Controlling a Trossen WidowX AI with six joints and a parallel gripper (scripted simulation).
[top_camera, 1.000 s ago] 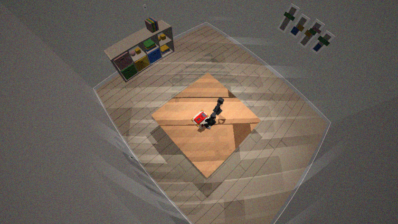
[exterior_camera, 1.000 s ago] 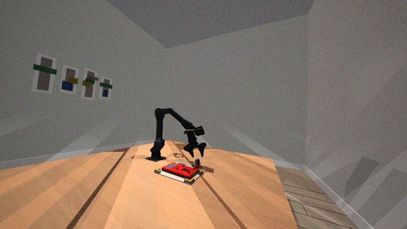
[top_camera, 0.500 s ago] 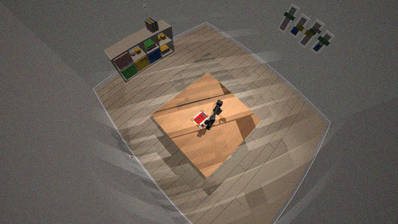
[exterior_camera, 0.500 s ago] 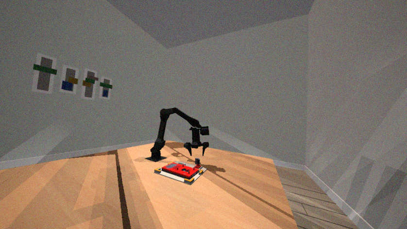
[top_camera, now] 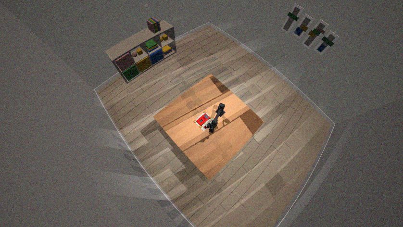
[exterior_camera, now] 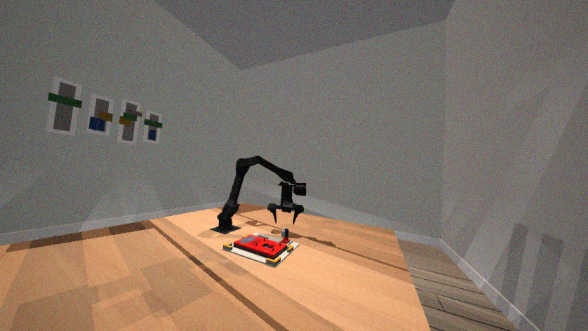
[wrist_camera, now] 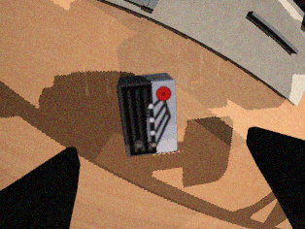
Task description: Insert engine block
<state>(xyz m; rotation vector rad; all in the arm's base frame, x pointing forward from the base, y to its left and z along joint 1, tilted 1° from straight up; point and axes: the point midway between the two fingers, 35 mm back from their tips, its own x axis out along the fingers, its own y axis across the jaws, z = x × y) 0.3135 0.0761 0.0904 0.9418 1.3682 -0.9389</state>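
Right now my gripper tip is 5 cm above the engine block and 1 cm short of it.
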